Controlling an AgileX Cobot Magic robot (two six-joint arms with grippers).
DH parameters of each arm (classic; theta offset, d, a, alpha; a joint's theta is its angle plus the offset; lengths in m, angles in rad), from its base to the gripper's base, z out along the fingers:
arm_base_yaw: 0 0.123 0 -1.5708
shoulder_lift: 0.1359 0 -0.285 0
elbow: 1.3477 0 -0.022 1.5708
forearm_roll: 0 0.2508 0 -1.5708
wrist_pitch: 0 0 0.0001 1.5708
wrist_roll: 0 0.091 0 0
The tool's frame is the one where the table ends.
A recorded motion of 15 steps. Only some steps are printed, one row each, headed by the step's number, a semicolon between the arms.
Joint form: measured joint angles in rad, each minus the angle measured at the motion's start. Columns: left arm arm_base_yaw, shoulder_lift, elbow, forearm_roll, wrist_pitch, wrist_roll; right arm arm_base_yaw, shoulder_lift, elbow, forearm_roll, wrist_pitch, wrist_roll.
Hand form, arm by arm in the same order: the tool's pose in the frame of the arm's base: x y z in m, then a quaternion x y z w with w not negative. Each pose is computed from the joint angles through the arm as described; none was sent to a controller.
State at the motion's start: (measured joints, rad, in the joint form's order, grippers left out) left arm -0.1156 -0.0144 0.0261 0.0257 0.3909 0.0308; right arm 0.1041 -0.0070 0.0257 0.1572 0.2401 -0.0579
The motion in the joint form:
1: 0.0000 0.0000 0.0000 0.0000 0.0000 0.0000; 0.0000 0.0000 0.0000 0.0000 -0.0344 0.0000
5: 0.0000 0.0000 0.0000 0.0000 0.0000 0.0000; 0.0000 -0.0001 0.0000 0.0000 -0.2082 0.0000
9: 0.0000 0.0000 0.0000 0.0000 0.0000 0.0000; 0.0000 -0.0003 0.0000 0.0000 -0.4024 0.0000
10: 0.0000 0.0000 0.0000 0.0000 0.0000 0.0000; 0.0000 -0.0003 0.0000 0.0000 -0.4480 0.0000
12: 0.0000 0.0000 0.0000 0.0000 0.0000 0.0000; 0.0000 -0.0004 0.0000 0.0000 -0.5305 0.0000
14: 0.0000 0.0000 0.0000 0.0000 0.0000 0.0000; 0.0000 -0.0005 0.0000 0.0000 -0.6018 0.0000
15: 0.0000 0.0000 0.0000 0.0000 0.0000 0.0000; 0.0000 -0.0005 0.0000 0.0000 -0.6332 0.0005
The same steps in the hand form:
1: 0.0518 -0.0051 0.1701 0.06591 0.80666 -0.01396 0.58717; 0.0556 0.0087 0.1864 -0.01356 0.75296 0.07770 0.65332
5: 0.0518 -0.0051 0.1701 0.06591 0.80666 -0.01396 0.58717; 0.0566 0.0064 0.2020 -0.00349 0.69386 0.07480 0.71620
9: 0.0518 -0.0051 0.1701 0.06591 0.80666 -0.01396 0.58717; 0.0546 0.0034 0.2193 0.00778 0.62162 0.07090 0.78007
10: 0.0518 -0.0051 0.1701 0.06591 0.80666 -0.01396 0.58717; 0.0536 0.0027 0.2233 0.01043 0.60380 0.06988 0.79400
12: 0.0518 -0.0051 0.1701 0.06591 0.80666 -0.01396 0.58717; 0.0514 0.0013 0.2303 0.01519 0.57072 0.06796 0.81819
14: 0.0518 -0.0051 0.1701 0.06591 0.80666 -0.01396 0.58717; 0.0490 0.0001 0.2362 0.01929 0.54134 0.06620 0.83797
15: 0.0518 -0.0051 0.1701 0.06591 0.80666 -0.01396 0.58717; 0.0479 -0.0005 0.2388 0.02122 0.52820 0.06561 0.84632

